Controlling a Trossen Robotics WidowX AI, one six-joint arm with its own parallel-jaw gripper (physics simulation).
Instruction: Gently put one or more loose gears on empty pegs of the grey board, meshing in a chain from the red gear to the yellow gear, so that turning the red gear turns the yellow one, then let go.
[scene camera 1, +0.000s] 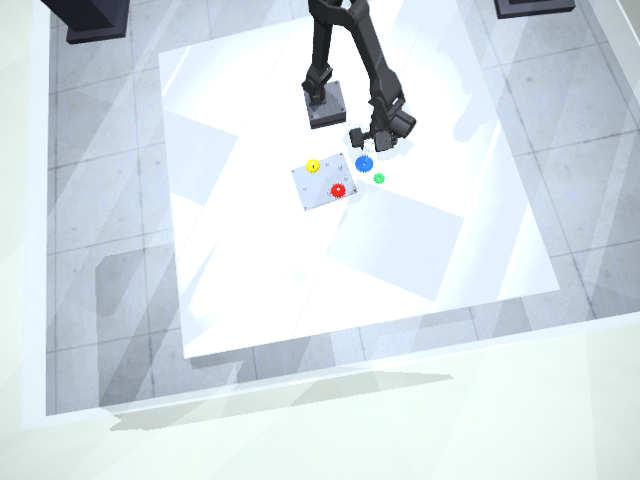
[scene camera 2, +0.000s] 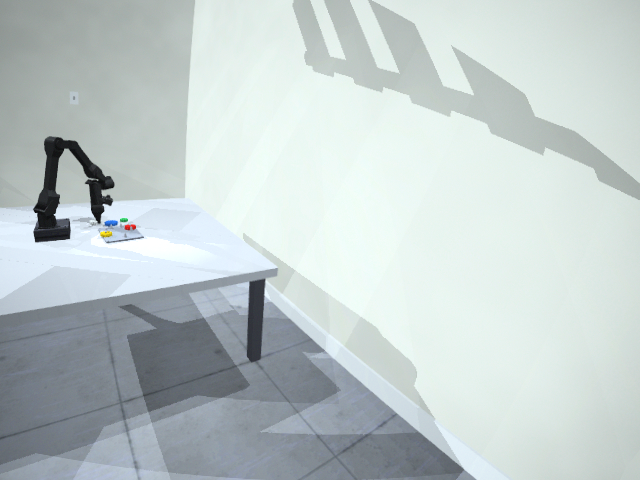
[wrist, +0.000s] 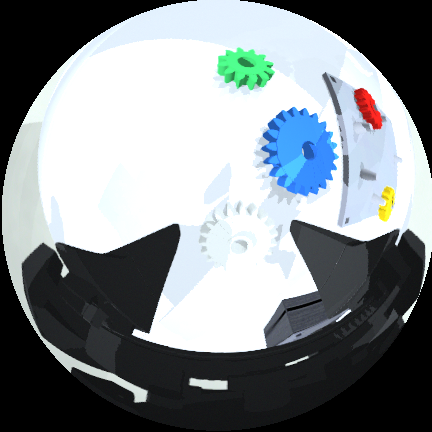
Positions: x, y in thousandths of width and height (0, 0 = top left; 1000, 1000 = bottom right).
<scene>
The gripper (scene camera 1: 585, 305) is open, with nothing in its grasp. Also in view: a blue gear (wrist: 672, 302). The table carries a green gear (wrist: 564, 156). Further things: a grey board (scene camera 1: 498, 384).
The gripper also shows in the wrist view (wrist: 547, 527). The grey board is seen too in the wrist view (wrist: 867, 346).
</scene>
